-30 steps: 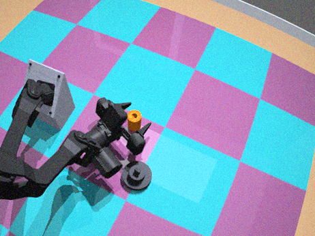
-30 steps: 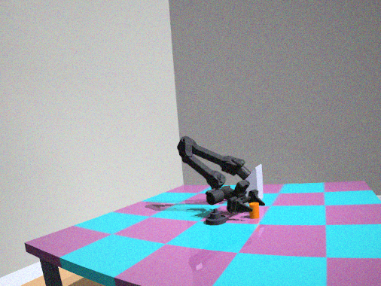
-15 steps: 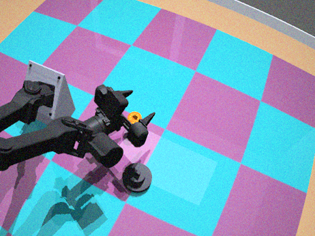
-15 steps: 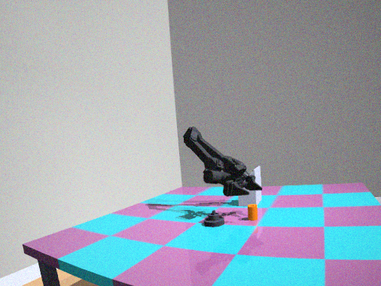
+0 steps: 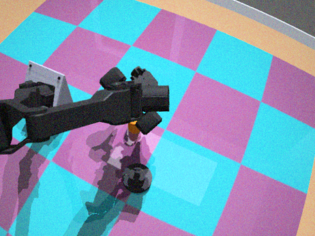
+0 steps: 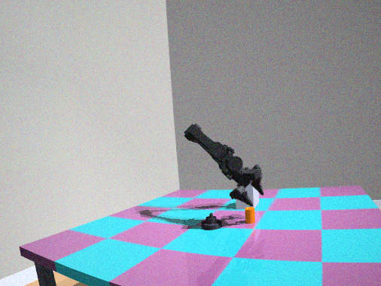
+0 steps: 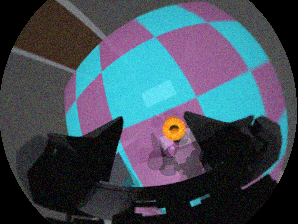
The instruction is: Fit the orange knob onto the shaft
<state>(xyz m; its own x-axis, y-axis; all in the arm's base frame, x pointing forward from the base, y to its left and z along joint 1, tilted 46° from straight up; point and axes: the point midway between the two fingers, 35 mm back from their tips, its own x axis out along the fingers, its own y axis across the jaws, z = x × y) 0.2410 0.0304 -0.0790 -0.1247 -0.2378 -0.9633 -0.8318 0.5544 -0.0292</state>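
The orange knob lies 10 mm ahead of my gripper tip, 40 mm to the right of it and 60 mm below it. From my gripper tip the other things lie so: dark round pedestal 80 mm ahead, 190 mm to the right, 60 mm below.
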